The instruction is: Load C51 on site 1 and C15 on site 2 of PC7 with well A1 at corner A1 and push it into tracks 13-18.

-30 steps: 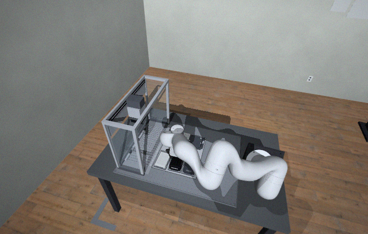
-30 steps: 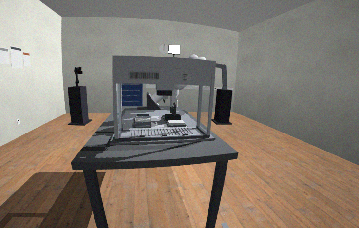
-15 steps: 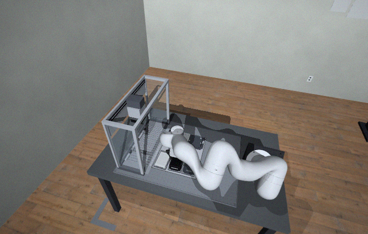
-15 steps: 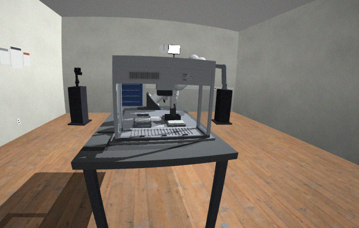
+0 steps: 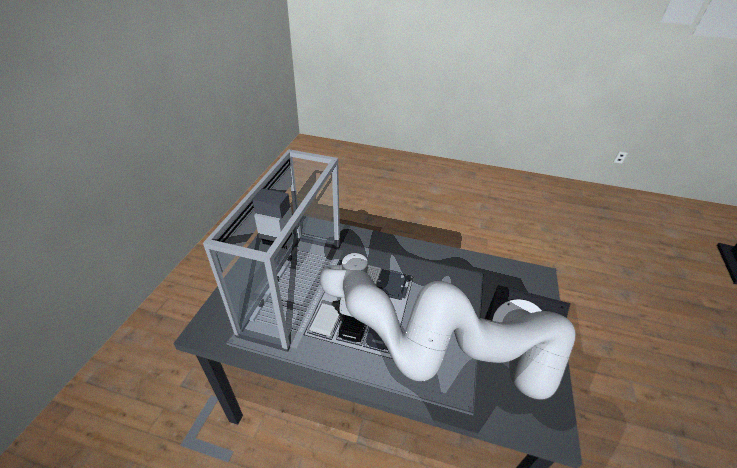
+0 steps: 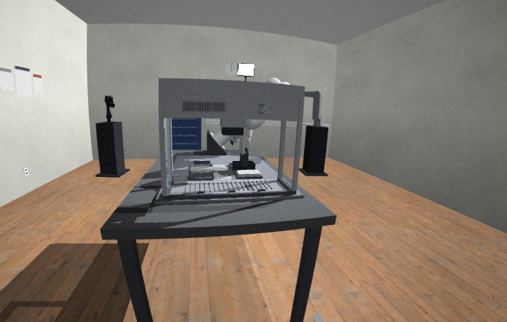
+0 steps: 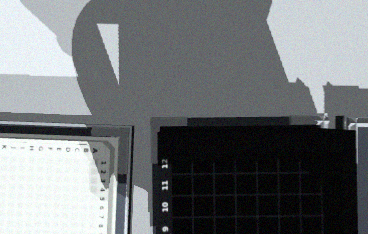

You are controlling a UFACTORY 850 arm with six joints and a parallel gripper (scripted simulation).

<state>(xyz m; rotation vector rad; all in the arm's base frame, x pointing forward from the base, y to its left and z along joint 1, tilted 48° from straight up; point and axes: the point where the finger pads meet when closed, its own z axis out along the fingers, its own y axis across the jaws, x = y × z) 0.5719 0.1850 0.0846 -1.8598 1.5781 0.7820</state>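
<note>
The black deep-well block C51 is 20 mm below my hand. Round my hand: nest S1 (110 mm behind, 10 mm to the right, 50 mm below); then nest S2 (50 mm below); then white 96-well plate C15 (40 mm ahead, 250 mm to the right, 40 mm below).
</note>
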